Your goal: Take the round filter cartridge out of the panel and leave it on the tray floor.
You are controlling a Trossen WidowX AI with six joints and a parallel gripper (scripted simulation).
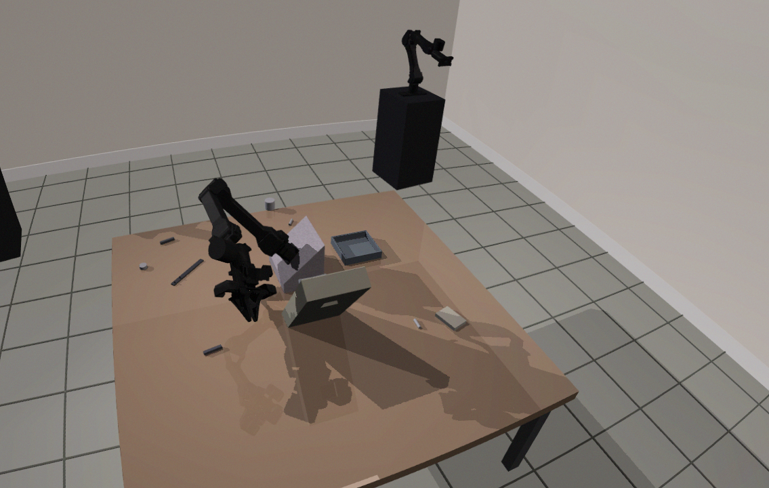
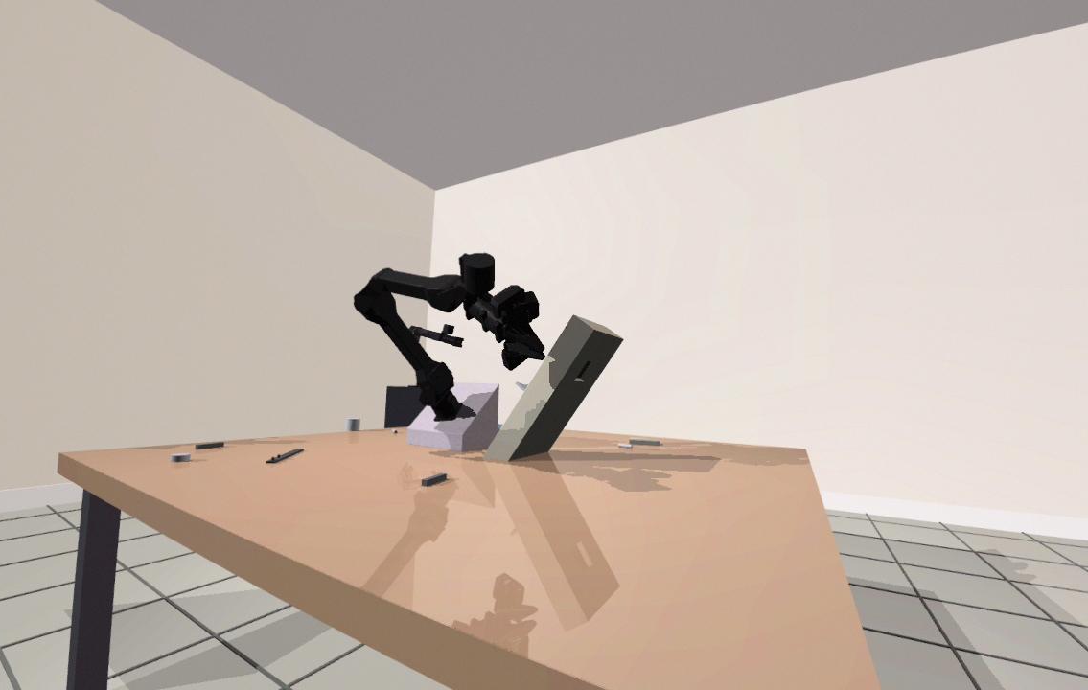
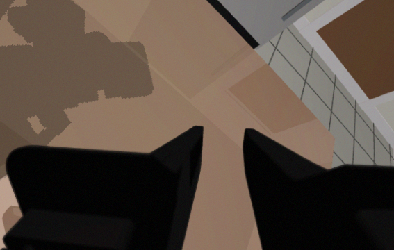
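Right now the round filter cartridge is 2 cm behind my gripper tip and 23 cm to the left of it. Round my gripper tip: dark tray (41 cm behind, 57 cm to the left, 21 cm below); then pale block (8 cm ahead, 65 cm to the left, 22 cm below); then beige service panel (7 cm behind, 24 cm to the left, 7 cm below).
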